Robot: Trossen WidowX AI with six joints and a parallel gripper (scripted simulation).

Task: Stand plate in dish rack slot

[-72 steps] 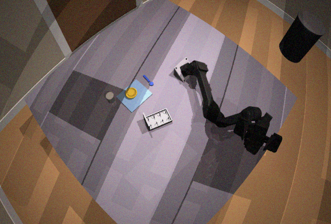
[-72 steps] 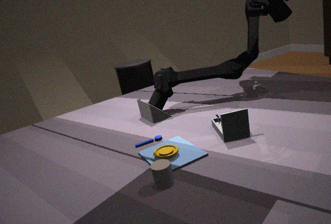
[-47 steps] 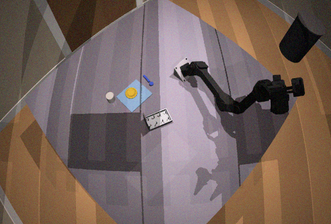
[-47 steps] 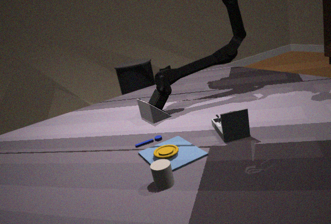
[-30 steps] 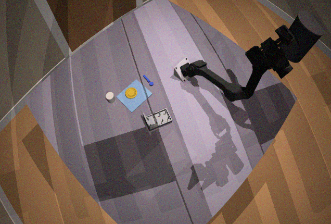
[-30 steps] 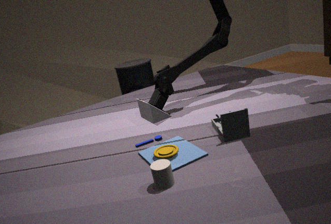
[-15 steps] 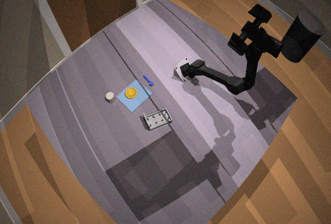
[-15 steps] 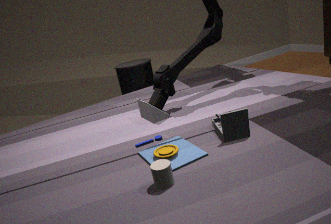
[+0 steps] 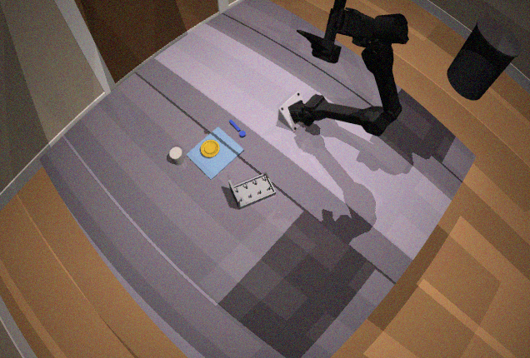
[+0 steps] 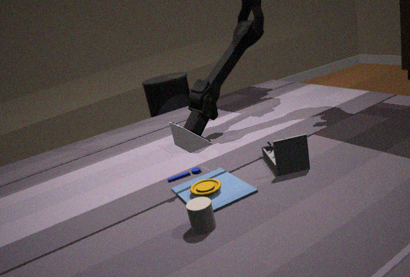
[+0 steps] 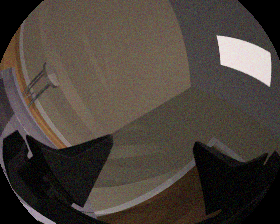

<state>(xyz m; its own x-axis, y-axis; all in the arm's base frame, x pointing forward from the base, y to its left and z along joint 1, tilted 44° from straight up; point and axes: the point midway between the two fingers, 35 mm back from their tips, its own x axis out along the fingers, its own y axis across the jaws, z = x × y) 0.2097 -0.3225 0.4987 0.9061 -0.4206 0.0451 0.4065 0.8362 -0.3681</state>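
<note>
My gripper tip is now 17 cm short of the yellow plate, 17 cm to the left of it and 64 cm above it. Also, from my gripper tip: blue spoon: 5 cm ahead, 18 cm to the right, 66 cm below; then light blue mat: 16 cm ahead, 16 cm to the right, 66 cm below; then grey dish rack: 15 cm ahead, 3 cm to the left, 64 cm below.
</note>
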